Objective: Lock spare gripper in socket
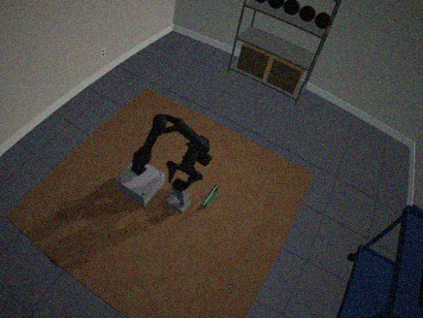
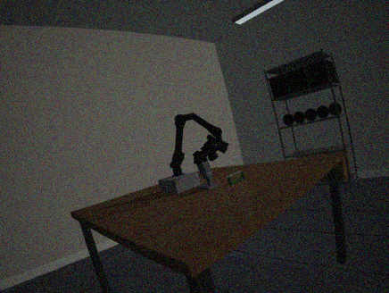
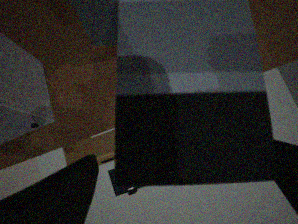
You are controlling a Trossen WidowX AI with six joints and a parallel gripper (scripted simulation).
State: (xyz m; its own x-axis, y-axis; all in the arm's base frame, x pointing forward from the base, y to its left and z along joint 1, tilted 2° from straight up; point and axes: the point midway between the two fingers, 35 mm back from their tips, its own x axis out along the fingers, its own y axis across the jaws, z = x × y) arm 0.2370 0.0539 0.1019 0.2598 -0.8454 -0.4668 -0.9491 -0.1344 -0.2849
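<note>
My gripper tip is now 4 cm above the spare gripper, 2 cm to the right of it and 1 cm short of it. The rest, counted from my gripper tip: green holder (16 cm to the left, 14 cm below, 11 cm ahead); then socket mount (11 cm below, 2 cm to the left, 2 cm ahead).
</note>
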